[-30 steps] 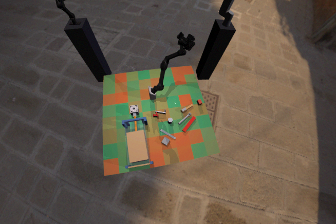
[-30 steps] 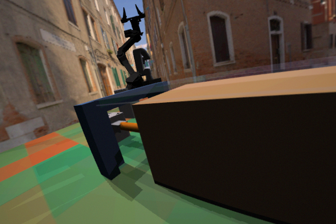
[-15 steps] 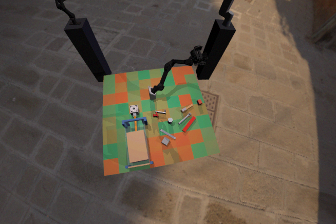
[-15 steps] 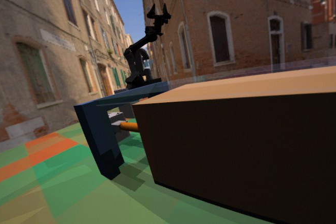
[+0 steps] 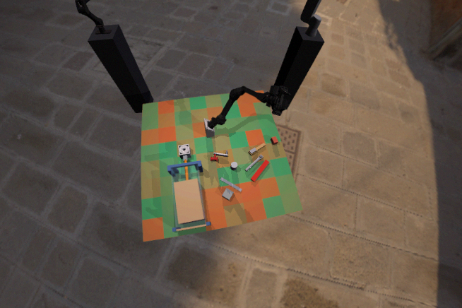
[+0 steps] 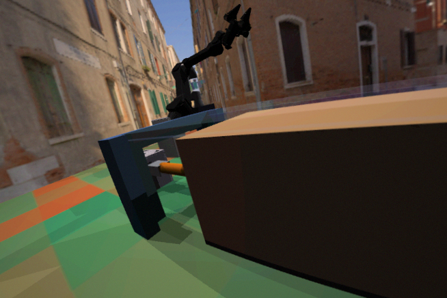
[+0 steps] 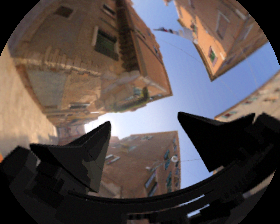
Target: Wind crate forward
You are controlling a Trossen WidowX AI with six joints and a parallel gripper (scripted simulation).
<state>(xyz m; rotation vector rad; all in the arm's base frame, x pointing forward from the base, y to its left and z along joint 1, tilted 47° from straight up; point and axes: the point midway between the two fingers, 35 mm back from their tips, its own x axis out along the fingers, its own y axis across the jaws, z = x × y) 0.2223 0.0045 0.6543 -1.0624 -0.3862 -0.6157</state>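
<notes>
Right now my gripper tip is 610 mm above the grey winch handle, 420 mm to the left of it and 80 mm short of it. From my gripper tip the other things lie so: red bar (620 mm below, 240 mm ahead, 70 mm to the right); round puck (590 mm below, 300 mm to the right, 200 mm ahead); wooden-handled tool (610 mm below, 80 mm to the right, 40 mm ahead).
</notes>
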